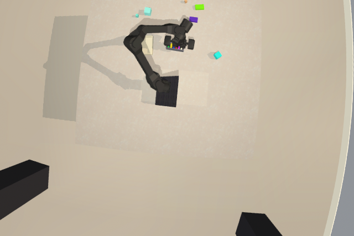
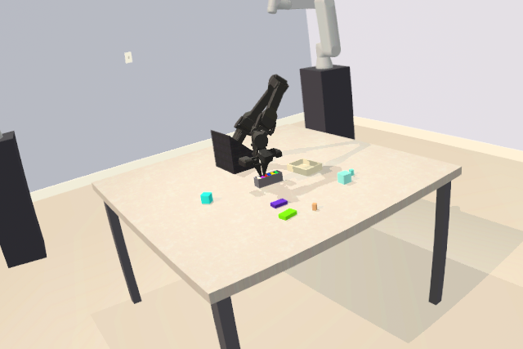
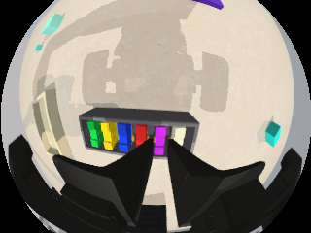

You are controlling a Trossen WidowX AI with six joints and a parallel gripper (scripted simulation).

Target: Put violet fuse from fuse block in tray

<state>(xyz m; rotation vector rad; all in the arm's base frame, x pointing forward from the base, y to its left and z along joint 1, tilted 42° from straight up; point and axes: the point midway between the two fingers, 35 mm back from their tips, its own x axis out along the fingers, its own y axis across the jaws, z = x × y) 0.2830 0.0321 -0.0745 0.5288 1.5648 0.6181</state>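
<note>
Now: the violet fuse 20 mm below my gripper tip. Round my gripper tip: purple block (230 mm ahead, 60 mm to the right, 30 mm below); cyan cube (270 mm to the right, 20 mm below); tray (230 mm to the left, 40 mm below, 20 mm behind).
</note>
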